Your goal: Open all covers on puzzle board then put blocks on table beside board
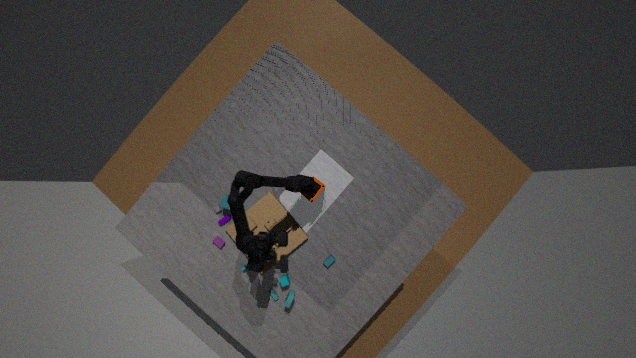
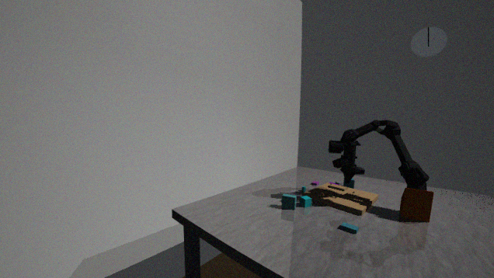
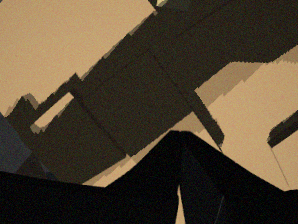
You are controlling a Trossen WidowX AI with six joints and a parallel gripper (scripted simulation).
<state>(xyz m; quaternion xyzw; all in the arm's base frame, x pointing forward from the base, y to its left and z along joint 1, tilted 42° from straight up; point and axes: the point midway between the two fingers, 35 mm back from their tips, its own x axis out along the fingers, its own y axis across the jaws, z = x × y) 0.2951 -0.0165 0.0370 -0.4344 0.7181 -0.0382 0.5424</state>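
Right now my gripper tip is 20 mm short of the tan puzzle board, 40 mm to the left of it and 70 mm above it. From my gripper tip the other things lie so: flat teal block: 40 mm behind, 310 mm to the left, 80 mm below.
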